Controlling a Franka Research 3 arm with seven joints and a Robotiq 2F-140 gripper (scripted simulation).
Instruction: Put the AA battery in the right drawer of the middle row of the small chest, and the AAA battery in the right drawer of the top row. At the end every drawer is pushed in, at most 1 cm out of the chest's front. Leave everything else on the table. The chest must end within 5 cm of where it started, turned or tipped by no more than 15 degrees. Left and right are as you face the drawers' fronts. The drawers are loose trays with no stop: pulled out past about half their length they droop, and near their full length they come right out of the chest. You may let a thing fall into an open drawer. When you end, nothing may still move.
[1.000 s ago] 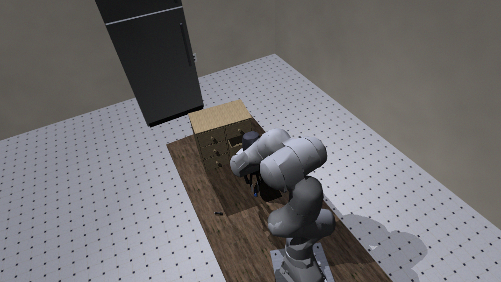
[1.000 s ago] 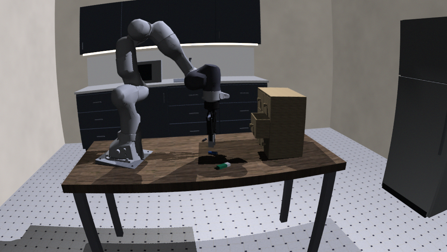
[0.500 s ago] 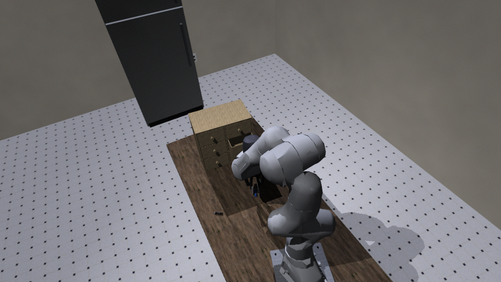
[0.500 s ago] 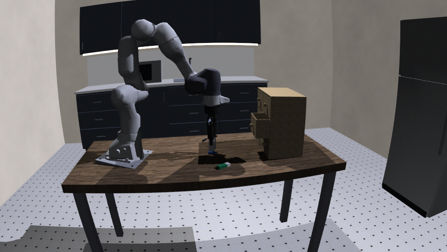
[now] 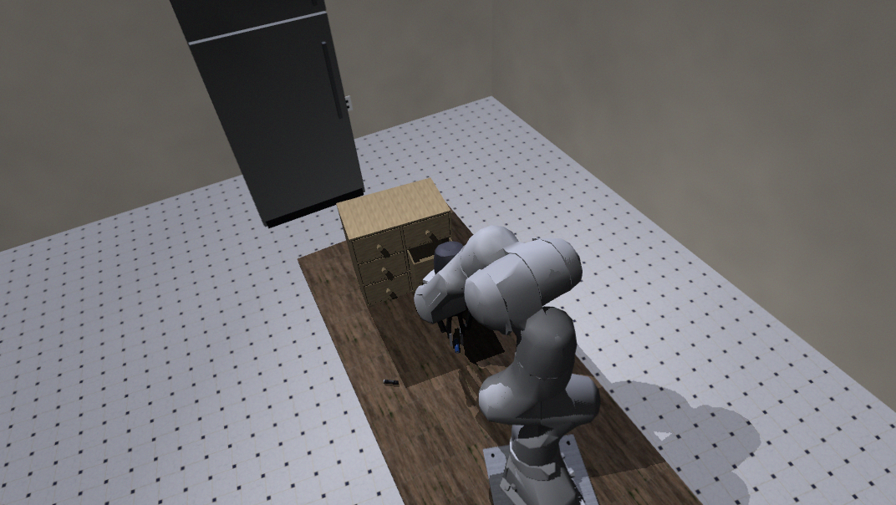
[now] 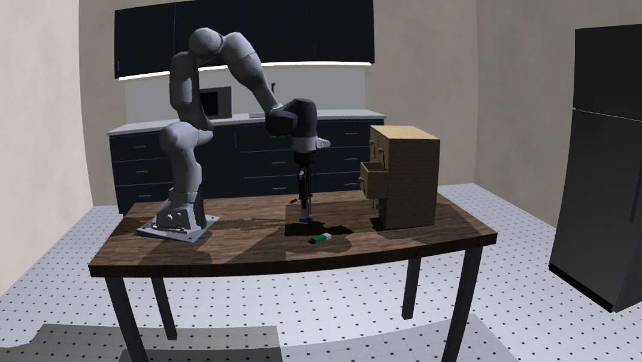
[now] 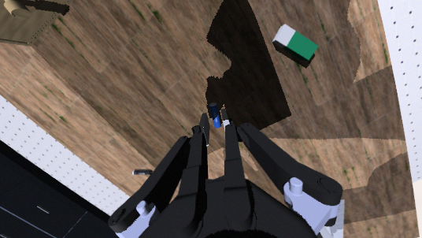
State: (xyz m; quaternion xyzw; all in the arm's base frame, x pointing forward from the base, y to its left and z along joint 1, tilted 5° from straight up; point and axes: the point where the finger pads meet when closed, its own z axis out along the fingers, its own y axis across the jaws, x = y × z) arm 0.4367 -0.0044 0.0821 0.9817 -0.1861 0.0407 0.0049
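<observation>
The blue battery is 50 mm below my hand. From my hand the other things lie so: dark battery 230 mm to the left, 50 mm below, 20 mm behind.
</observation>
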